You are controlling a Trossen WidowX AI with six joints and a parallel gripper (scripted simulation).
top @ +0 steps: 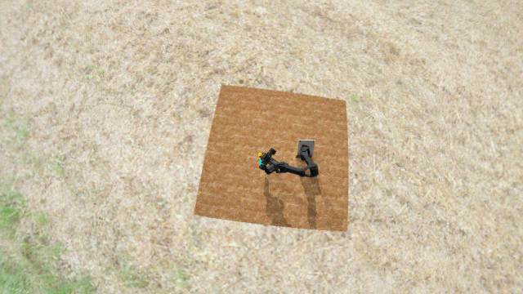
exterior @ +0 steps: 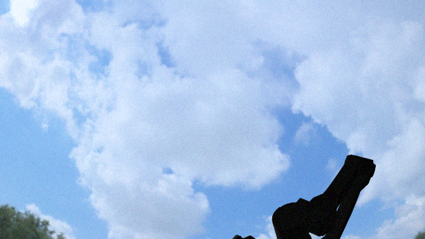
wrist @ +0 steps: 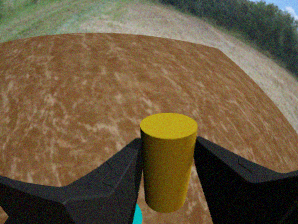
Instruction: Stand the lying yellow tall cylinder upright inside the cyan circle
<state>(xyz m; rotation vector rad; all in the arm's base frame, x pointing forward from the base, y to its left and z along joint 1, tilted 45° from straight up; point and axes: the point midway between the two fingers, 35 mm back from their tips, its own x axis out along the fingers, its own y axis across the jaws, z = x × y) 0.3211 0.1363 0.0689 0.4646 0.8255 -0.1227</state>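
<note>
Now: the cyan circle 3 cm behind my gripper tip, 2 cm to the left of it and 12 cm below it. Also, from my gripper tip: yellow tall cylinder: 1 cm behind, 2 cm below.
</note>
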